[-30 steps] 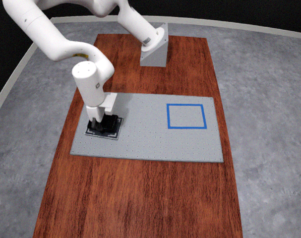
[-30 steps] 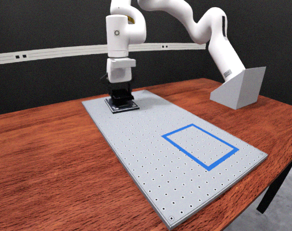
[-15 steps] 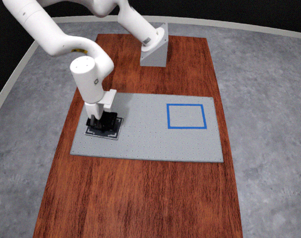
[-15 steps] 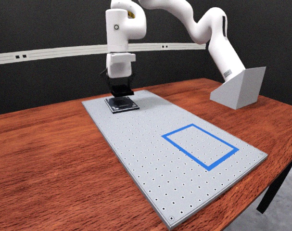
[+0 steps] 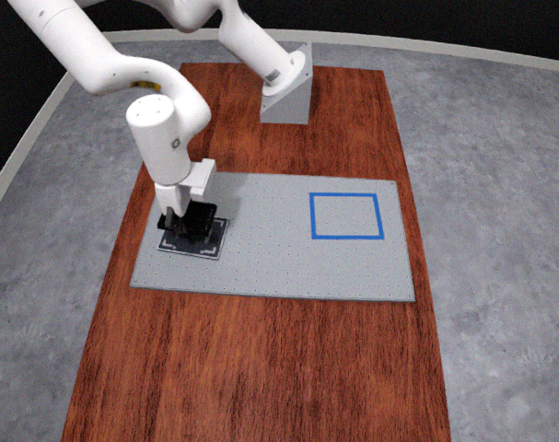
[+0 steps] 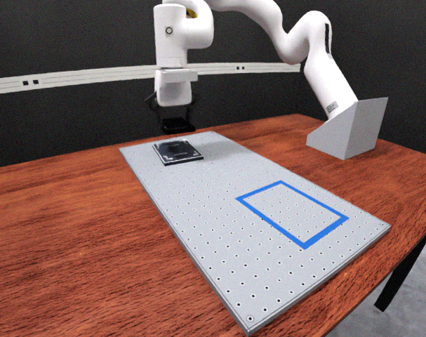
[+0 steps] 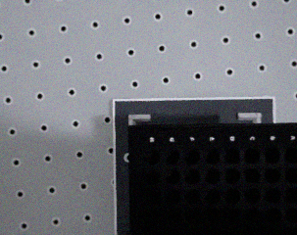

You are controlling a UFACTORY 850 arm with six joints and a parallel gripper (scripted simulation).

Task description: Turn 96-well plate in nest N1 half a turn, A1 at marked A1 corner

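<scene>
Now: the dark plate nest N1 10 cm below my hand. The rest, counted from my hand: black 96-well plate: 1 cm below.
</scene>
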